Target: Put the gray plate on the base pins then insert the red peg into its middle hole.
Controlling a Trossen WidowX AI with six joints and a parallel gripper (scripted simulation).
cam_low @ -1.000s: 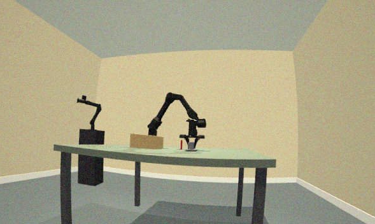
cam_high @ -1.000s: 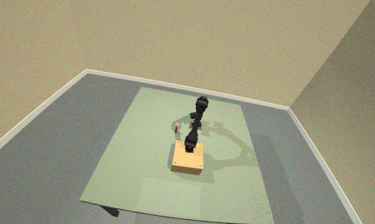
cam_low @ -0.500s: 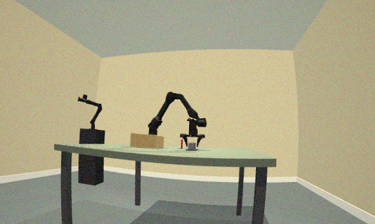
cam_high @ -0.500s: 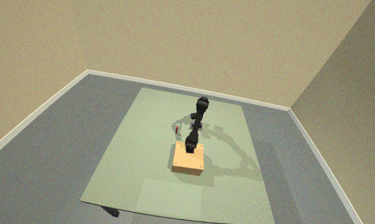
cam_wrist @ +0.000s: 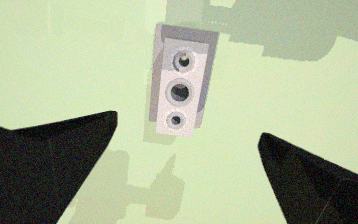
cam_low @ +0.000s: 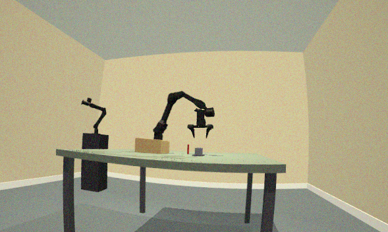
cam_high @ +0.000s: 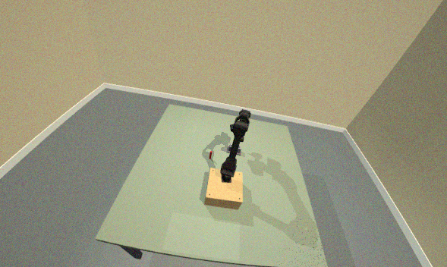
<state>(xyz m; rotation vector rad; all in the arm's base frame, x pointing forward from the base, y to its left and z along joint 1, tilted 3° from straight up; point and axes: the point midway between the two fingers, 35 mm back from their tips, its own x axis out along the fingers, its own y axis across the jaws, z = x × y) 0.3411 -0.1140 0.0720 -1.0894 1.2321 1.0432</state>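
My gripper tip is 210 mm to the right of the red peg, 100 mm past it and 90 mm above it. The rest, counted from my gripper tip: gray base (120 mm below, 10 mm behind); gray plate (80 mm below, 10 mm behind).
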